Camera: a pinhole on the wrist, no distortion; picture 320 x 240 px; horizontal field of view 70.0 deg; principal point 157.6 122.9 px. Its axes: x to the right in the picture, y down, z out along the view. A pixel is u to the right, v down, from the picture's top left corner.
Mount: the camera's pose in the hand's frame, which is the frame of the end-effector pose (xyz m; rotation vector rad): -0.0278 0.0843 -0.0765 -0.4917 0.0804 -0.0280
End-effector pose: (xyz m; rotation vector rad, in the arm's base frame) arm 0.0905 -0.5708 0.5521 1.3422 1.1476 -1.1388
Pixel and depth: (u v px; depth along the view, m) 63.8 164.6 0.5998
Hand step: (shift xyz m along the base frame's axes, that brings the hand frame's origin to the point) 0.4259 -0.4544 0.2438
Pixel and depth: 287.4 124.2 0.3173
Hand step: 0.2351 -0.1906 -0.1652
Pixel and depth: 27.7 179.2 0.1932
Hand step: 0.2036 -0.0978 0.1382
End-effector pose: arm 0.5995 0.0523 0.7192 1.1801 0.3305 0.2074
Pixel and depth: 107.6 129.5 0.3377
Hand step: 0.0145 -0.1214 0.3228
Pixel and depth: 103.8 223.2 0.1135
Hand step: -0.0386 0.0516 0.1768
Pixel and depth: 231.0 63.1 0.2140
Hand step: 0.1039 -0.0475 0.1600
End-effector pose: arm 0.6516 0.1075 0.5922 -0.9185 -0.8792 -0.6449
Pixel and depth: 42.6 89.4 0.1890
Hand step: 0.0277 0.1793 -0.1181
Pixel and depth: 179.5 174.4 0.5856
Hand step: 0.2778 0.5396 -0.0029
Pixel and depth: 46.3 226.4 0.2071
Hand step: 0.1322 0.1981 -0.1803
